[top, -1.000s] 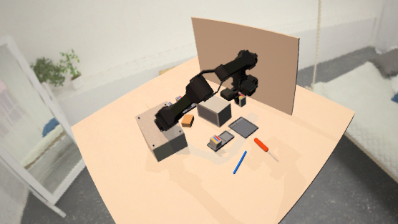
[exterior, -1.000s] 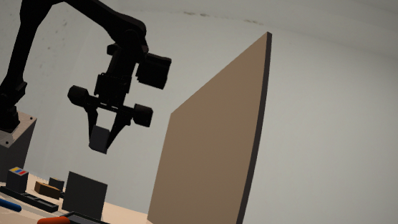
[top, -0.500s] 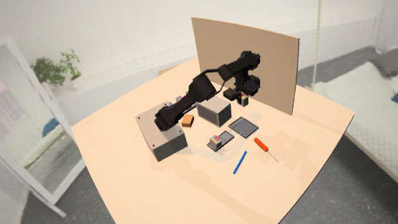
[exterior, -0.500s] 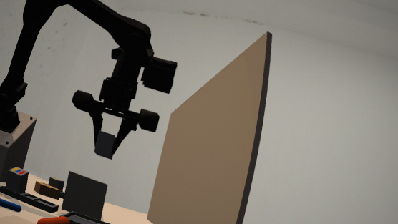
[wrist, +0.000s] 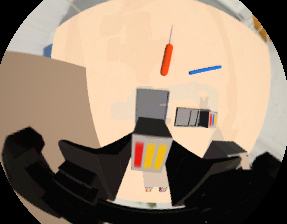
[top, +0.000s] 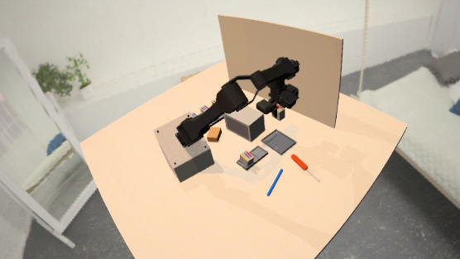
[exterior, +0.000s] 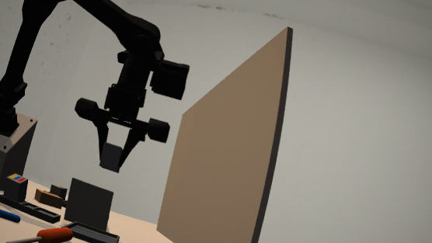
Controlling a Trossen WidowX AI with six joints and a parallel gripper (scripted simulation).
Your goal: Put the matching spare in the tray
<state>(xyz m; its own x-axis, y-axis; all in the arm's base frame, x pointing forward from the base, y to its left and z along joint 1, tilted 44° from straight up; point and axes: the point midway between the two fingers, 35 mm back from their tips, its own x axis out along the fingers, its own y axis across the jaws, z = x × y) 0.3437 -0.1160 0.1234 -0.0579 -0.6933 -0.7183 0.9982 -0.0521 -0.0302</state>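
My gripper tip is 10 mm past the flat grey tray and 150 mm above it. From my gripper tip the other things lie so: tall brown panel (200 mm ahead, 210 mm to the left, 70 mm above); then mounted unit (50 mm behind, 180 mm to the left, 100 mm below); then blue pen (170 mm behind, 150 mm to the right, 140 mm below).
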